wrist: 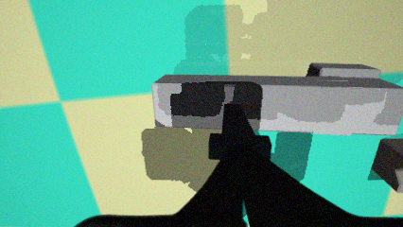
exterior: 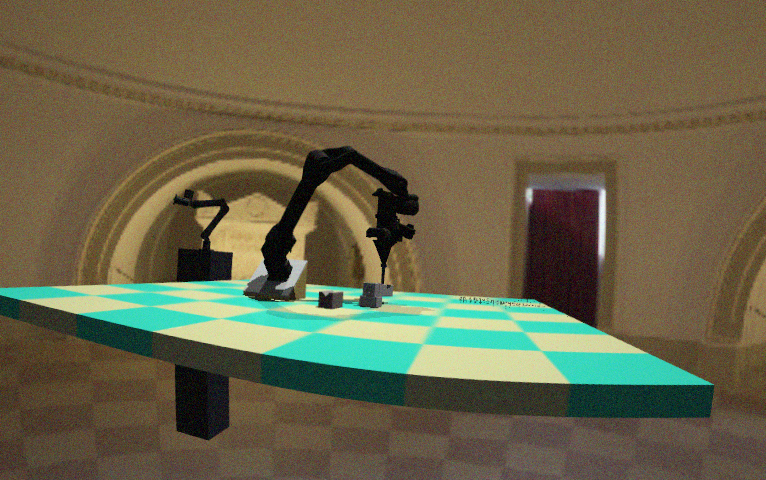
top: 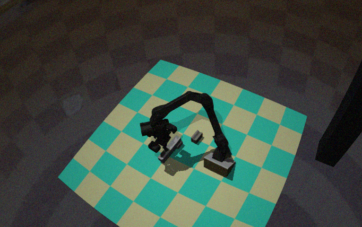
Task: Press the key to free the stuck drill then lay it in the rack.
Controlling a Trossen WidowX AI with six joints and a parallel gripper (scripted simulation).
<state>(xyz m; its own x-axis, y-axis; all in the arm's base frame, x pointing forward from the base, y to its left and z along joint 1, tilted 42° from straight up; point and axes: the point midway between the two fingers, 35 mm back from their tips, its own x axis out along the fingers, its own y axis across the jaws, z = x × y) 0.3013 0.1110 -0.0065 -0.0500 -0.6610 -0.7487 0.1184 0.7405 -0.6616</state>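
My gripper tip is now 3 cm above the dark key. Round my gripper tip: rack 10 cm behind, 20 cm to the right, 10 cm below; drill 1 cm behind, 6 cm to the right, 8 cm below.
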